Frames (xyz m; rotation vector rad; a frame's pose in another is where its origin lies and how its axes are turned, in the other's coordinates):
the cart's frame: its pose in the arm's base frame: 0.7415 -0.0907 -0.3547 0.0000 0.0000 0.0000
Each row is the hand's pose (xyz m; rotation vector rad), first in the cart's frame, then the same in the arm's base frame.
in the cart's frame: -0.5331 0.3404 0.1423 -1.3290 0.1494 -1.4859
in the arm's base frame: 0.2084 0.2497 -0.2124 -1.3290 0.1494 -1.4859
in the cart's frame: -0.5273 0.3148 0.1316 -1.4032 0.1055 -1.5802
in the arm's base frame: 0.2142 0.2241 -0.2231 -1.4032 0.1055 -1.5802
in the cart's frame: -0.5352 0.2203 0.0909 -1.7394 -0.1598 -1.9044
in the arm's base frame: 0.2063 0.1296 -0.2638 -1.7394 -0.1598 -1.9044
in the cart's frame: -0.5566 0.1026 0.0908 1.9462 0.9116 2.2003
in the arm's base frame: 0.1849 0.0119 -0.2639 1.9462 0.9116 2.2003
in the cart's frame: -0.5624 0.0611 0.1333 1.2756 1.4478 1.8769
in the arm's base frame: 0.1791 -0.0296 -0.2214 1.2756 1.4478 1.8769
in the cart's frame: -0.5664 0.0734 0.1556 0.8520 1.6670 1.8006
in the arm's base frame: 0.1751 -0.0173 -0.1991 0.8520 1.6670 1.8006
